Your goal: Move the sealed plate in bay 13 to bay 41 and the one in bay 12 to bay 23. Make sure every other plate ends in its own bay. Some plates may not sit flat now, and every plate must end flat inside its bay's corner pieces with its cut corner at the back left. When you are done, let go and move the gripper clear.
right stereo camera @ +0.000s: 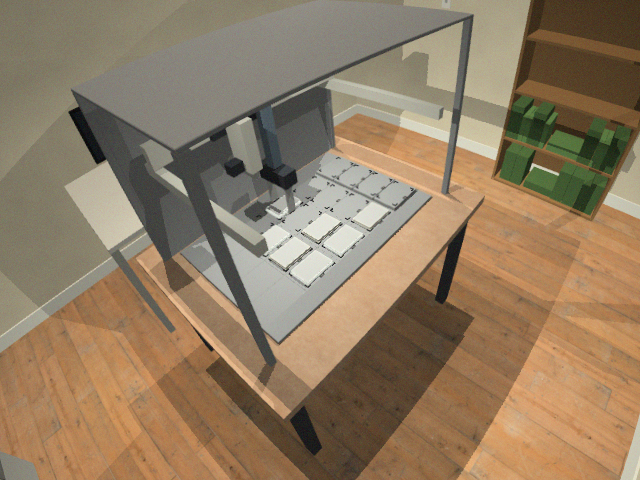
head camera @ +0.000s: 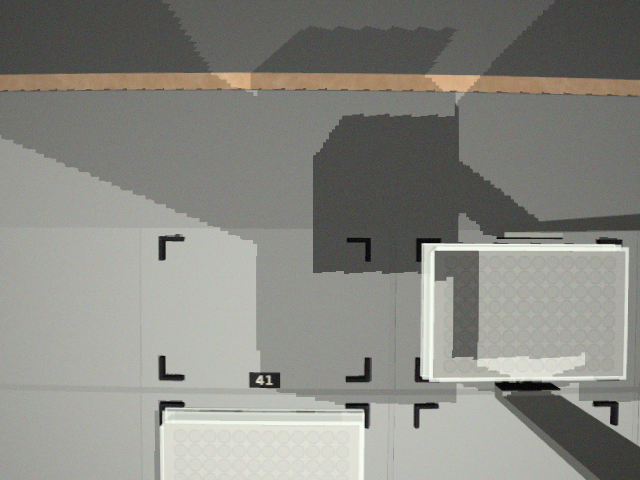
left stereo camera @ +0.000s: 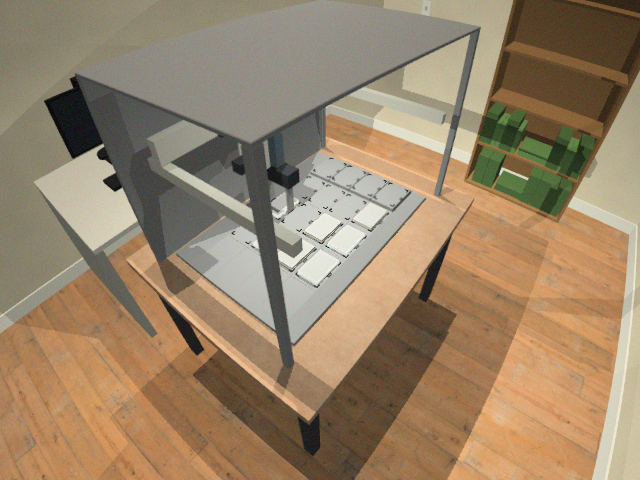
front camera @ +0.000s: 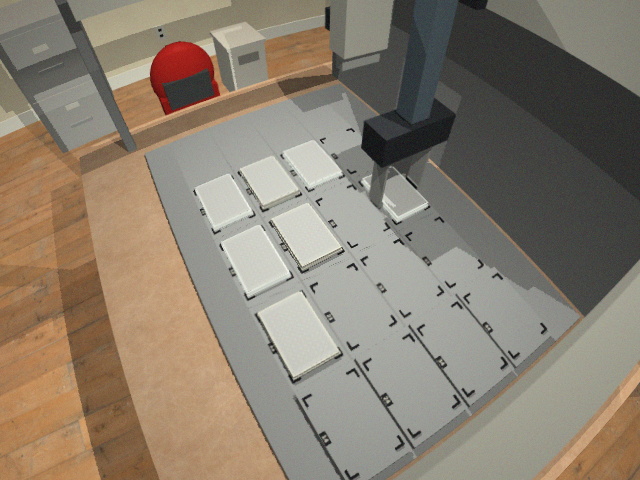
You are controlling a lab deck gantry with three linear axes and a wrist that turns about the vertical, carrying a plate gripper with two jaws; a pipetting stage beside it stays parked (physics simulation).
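Where they show: gripper, fingertip midpoint: [right stereo camera: 283, 205] [head camera: 523, 311] [left stereo camera: 281, 205] [front camera: 394, 192]; robot's base, link origin: [right stereo camera: 308, 286] [left stereo camera: 316, 286] [front camera: 195, 191].
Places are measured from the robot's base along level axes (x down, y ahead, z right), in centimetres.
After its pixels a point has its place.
Note:
The sealed plate in bay 13 [front camera: 298, 335] @(x -1.4, y 39.9, z -4.1 cm) [left stereo camera: 370, 215] @(x -1.4, y 38.8, z -4.1 cm) [right stereo camera: 370, 214] @(x -1.5, y 39.0, z -4.4 cm) and the one in bay 12 [front camera: 255, 260] @(x -1.4, y 23.7, z -4.2 cm) [left stereo camera: 346, 240] @(x -1.4, y 22.0, z -3.7 cm) [right stereo camera: 342, 240] @(x -1.4, y 21.9, z -3.9 cm) lie inside their corner pieces. Bay 41 [head camera: 206, 310] @(x 0.0, y 2.6, z -36.3 cm) and bay 23 [front camera: 353, 307] @(x 0.0, y 39.8, z -14.8 cm) hold no plate. My gripper [front camera: 397, 195] @(x -0.6, y 22.8, z -36.4 cm) [head camera: 528, 310] @(x -0.6, y 22.8, z -36.4 cm) [left stereo camera: 281, 202] @(x -0.6, y 22.8, z -36.4 cm) [right stereo camera: 281, 204] @(x -0.6, y 22.8, z -36.4 cm) is down over bay 42, open, with one jaw along each long side of the white plate there [front camera: 405, 198] @(x -1.5, y 25.7, z -36.9 cm) [head camera: 568, 310] @(x -1.4, y 25.2, z -36.6 cm). A narrow gap shows at the far jaw in the head view. That plate's cut corner is back left; whether it sits quite flat I cannot tell.
Other plates stand in bay 11 [front camera: 223, 201] @(x -1.4, y 7.4, z -4.3 cm), bay 21 [front camera: 268, 180] @(x -1.4, y 6.9, z -14.8 cm), bay 22 [front camera: 306, 236] @(x -1.4, y 23.7, z -14.7 cm) and bay 31 [front camera: 312, 162] @(x -1.4, y 6.9, z -25.6 cm) [head camera: 263, 454] @(x -1.4, y 6.5, z -27.8 cm). The parked pipetting stage [front camera: 359, 31] [right stereo camera: 245, 144] hangs beside the gripper column. Grey posts [left stereo camera: 266, 248] @(x -48.6, y -27.1, z 11.4 cm) [right stereo camera: 227, 258] @(x -44.7, y -25.7, z 11.6 cm) stand at the deck's edge.

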